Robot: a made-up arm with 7 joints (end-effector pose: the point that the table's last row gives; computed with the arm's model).
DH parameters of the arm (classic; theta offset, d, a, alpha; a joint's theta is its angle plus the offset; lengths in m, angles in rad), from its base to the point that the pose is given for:
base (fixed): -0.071 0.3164 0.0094 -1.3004
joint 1: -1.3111 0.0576 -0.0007 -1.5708
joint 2: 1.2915 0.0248 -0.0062 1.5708
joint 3: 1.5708 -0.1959 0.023 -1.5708
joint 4: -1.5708 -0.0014 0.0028 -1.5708
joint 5: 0 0.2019 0.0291 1.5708
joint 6: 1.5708 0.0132 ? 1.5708
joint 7: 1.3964 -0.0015 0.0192 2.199
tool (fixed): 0.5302 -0.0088 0 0
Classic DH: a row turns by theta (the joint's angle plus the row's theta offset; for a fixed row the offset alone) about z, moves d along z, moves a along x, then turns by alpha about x.
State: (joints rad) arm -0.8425 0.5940 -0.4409 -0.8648 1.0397 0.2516 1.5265
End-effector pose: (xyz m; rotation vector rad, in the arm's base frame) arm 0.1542 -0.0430 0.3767 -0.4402 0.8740 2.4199
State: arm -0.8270 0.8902 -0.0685 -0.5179 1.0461 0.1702 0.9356
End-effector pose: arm 0.2382 0.0259 0.4137 0.0392 -0.3527 -2.8310
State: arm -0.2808 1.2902 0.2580 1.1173 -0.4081 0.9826 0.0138
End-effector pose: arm 0.1677 0.4572 0.2709 -1.3731 -2.0642 0.2734
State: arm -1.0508 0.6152 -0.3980 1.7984 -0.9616 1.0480 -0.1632
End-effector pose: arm 0.2787 0.2770 0.0988 1.8551 2.1371 -1.2341
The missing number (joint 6, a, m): 0.0538
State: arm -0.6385 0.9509 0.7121 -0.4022 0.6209 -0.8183 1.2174
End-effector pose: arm 0.1870 0.1423 0.4657 -0.5553 0.0426 2.8976
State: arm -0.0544 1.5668 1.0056 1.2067 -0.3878 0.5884 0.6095
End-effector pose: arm 0.0996 0.4707 0.4276 -0.5038 -2.2450 -0.6932
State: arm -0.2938 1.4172 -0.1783 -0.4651 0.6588 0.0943 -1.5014
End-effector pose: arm 0.2908 0.0670 0.2924 -1.7916 1.0171 0.1691
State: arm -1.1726 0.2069 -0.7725 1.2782 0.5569 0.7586 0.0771
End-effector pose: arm 0.4139 -0.0102 0.1587 -1.8549 -0.1793 -0.5768
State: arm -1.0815 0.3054 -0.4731 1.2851 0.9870 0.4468 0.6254
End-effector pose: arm 0.4104 0.0390 0.1429 -1.4685 -0.0958 -1.2193
